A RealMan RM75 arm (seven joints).
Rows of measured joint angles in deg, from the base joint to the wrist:
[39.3 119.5 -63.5 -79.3 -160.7 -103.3 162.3]
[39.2 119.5 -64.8 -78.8 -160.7 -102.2 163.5]
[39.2 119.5 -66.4 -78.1 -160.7 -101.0 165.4]
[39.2 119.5 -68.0 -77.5 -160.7 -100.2 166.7]
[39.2 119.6 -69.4 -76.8 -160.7 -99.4 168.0]
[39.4 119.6 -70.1 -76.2 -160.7 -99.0 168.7]
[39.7 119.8 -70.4 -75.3 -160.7 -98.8 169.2]
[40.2 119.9 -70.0 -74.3 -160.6 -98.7 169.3]
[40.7 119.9 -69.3 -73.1 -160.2 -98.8 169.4]
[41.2 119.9 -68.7 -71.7 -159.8 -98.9 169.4]
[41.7 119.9 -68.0 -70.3 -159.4 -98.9 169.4]
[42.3 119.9 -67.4 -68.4 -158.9 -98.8 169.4]
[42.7 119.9 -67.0 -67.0 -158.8 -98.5 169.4]
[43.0 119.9 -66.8 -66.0 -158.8 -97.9 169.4]
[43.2 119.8 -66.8 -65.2 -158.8 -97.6 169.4]
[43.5 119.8 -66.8 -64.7 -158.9 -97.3 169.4]
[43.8 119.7 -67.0 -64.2 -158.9 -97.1 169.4]
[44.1 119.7 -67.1 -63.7 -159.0 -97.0 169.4]
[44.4 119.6 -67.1 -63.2 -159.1 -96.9 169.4]
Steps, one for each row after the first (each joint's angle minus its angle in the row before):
[-0.1 0.0 -1.3 0.5 0.0 1.1 1.2]
[0.0 0.0 -1.6 0.7 0.0 1.2 1.9]
[0.0 0.0 -1.6 0.6 0.0 0.8 1.3]
[0.0 0.1 -1.4 0.7 0.0 0.8 1.3]
[0.2 0.0 -0.7 0.6 0.0 0.4 0.7]
[0.3 0.2 -0.3 0.9 0.0 0.2 0.5]
[0.5 0.1 0.4 1.0 0.1 0.1 0.1]
[0.5 0.0 0.7 1.2 0.4 -0.1 0.1]
[0.5 0.0 0.6 1.4 0.4 -0.1 0.0]
[0.5 0.0 0.7 1.4 0.4 0.0 0.0]
[0.6 0.0 0.6 1.9 0.5 0.1 0.0]
[0.4 0.0 0.4 1.4 0.1 0.3 0.0]
[0.3 0.0 0.2 1.0 0.0 0.6 0.0]
[0.2 -0.1 0.0 0.8 0.0 0.3 0.0]
[0.3 0.0 0.0 0.5 -0.1 0.3 0.0]
[0.3 -0.1 -0.2 0.5 0.0 0.2 0.0]
[0.3 0.0 -0.1 0.5 -0.1 0.1 0.0]
[0.3 -0.1 0.0 0.5 -0.1 0.1 0.0]

